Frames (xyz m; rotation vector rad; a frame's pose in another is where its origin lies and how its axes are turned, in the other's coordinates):
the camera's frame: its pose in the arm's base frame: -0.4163 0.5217 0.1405 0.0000 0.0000 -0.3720
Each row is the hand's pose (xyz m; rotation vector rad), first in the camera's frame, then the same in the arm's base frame.
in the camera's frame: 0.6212 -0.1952 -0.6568 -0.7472 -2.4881 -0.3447
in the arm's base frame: 0.0915 0.1141 -0.5163 -1.2119 -2.3407 -0.4748
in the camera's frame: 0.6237 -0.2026 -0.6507 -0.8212 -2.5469 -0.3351
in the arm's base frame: 0.0911 0.1063 -0.5102 -1.2960 -2.3842 -0.4483
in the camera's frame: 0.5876 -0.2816 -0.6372 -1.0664 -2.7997 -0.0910
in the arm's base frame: 0.0288 0.0458 -0.4967 -1.5722 -2.5647 -0.1300
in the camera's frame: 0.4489 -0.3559 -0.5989 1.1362 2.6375 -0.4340
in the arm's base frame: -0.1275 0.0270 -0.4584 1.6321 2.4230 -0.4990
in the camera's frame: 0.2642 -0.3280 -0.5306 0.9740 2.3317 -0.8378
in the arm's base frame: -0.2894 0.1201 -0.3901 1.4341 2.1809 -0.9747
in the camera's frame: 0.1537 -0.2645 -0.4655 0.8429 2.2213 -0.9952
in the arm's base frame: -0.3693 0.2194 -0.3250 1.2874 2.1060 -1.1599
